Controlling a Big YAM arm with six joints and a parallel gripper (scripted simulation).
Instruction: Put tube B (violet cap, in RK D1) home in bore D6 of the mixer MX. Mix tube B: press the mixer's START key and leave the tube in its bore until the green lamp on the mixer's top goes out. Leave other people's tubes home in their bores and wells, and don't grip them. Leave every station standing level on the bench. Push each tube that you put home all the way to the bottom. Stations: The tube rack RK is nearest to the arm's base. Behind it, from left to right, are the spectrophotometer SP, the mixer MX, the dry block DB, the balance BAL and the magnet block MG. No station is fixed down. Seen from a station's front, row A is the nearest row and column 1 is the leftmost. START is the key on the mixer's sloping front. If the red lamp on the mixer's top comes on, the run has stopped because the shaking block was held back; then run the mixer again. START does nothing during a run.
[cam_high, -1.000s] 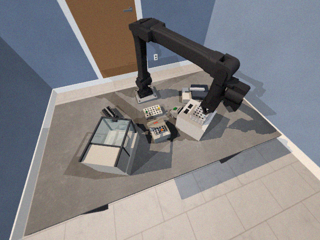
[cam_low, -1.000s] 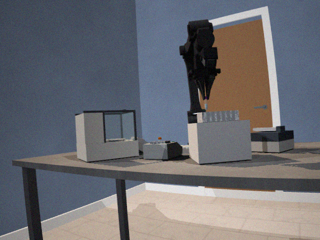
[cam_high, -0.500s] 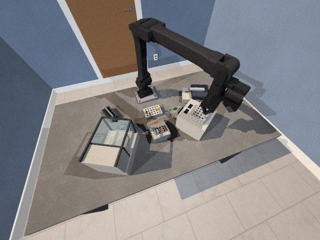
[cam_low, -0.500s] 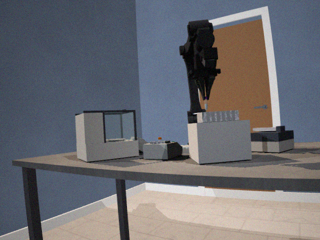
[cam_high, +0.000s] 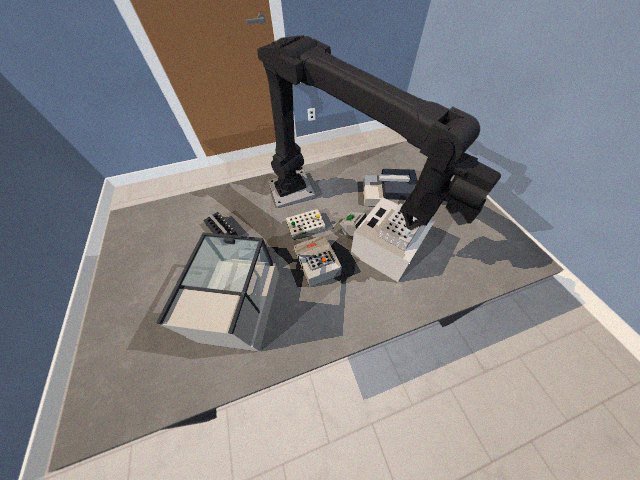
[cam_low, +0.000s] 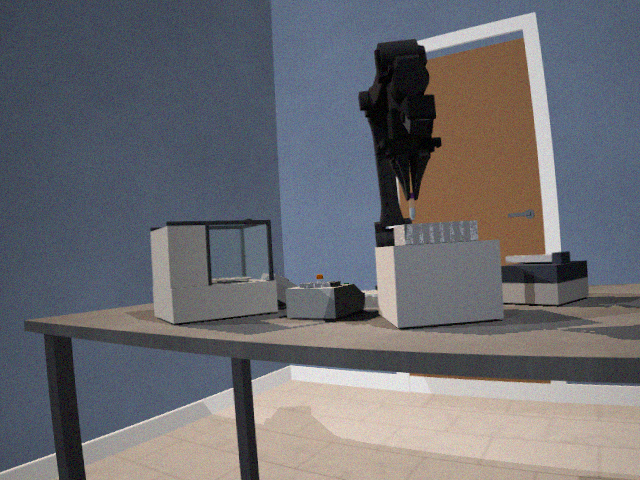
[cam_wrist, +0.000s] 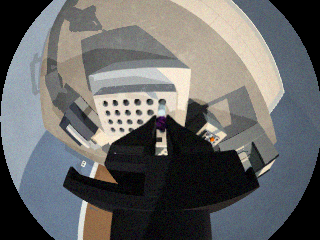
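My hand is 2 cm above the tube B. Also, from my hand: green start key: 20 cm behind, 6 cm to the right, 15 cm below; shaking block: 4 cm behind, 2 cm to the left, 7 cm below; dry block DB: 11 cm behind, 23 cm to the right, 19 cm below.
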